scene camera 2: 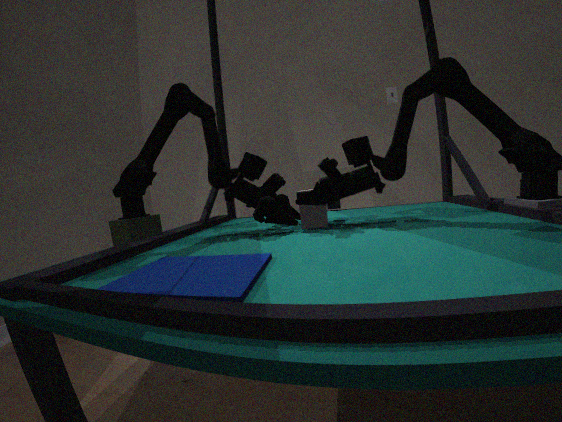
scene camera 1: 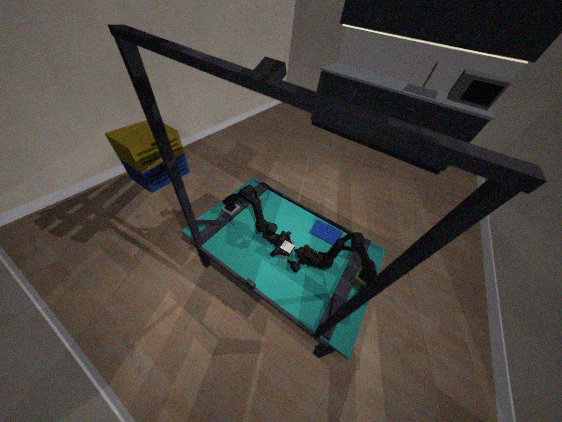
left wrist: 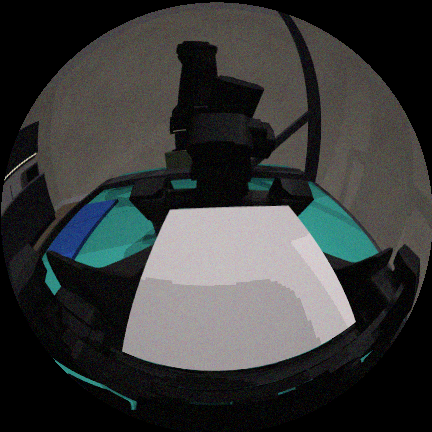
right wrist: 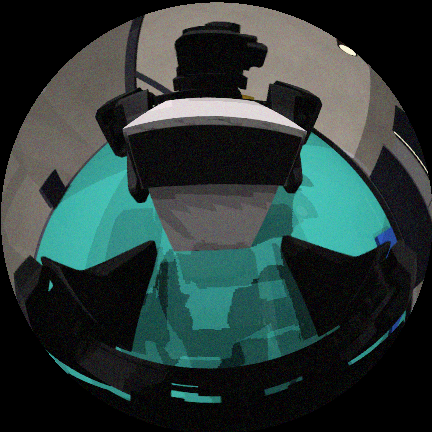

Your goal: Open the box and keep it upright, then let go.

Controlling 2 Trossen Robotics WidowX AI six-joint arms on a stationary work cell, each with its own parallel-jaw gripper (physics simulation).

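Pixels of known places: left gripper, fingertip midpoint: [scene camera 2: 297, 202] [scene camera 1: 292, 251] [left wrist: 229, 242] [right wrist: 217, 190]; right gripper, fingertip midpoint: [scene camera 2: 300, 221] [scene camera 1: 290, 255] [right wrist: 219, 245]; left arm's base, origin of the base link: [scene camera 2: 539, 197] [scene camera 1: 230, 207]; right arm's base, origin of the base link: [scene camera 2: 134, 217] [scene camera 1: 365, 276] [left wrist: 183, 148].
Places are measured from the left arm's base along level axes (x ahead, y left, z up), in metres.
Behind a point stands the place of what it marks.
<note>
The small box [scene camera 1: 287, 246] [scene camera 2: 314, 220] [left wrist: 215, 280] [right wrist: 215, 217] stands upright on the teal table top. It has a flat white top, a black upper band and a grey lower body. The lid looks closed. My left gripper [scene camera 1: 283, 245] @(z 0.033, x 0.571, y -0.072 m) [scene camera 2: 312, 198] is shut on the box, with a finger on each side of its upper part. My right gripper [scene camera 1: 296, 259] @(z -0.017, x 0.569, y -0.068 m) [scene camera 2: 292, 218] @(z -0.017, x 0.569, y -0.068 m) [right wrist: 219, 245] @(z -0.017, x 0.569, y -0.068 m) is open and empty. It faces the box from the opposite side, low over the table and close to the box's near side in the right wrist view.
A flat blue panel [scene camera 1: 326, 232] @(z -0.026, x 0.691, y 0.254 m) [scene camera 2: 200, 275] @(z -0.026, x 0.662, y 0.272 m) [left wrist: 82, 227] @(z -0.026, x 0.672, y 0.218 m) lies on the teal table [scene camera 1: 295, 290] @(z -0.034, x 0.704, y -0.242 m) [scene camera 2: 400, 265] @(z -0.034, x 0.406, y 0.241 m) near one long edge. A dark raised rail [scene camera 2: 350, 317] @(z -0.014, x 0.480, y 0.380 m) borders the table. Dark frame posts [scene camera 1: 150, 110] @(z 0.809, x 0.056, y -0.351 m) stand at its ends. Yellow and blue crates [scene camera 1: 150, 145] stand on the floor.
</note>
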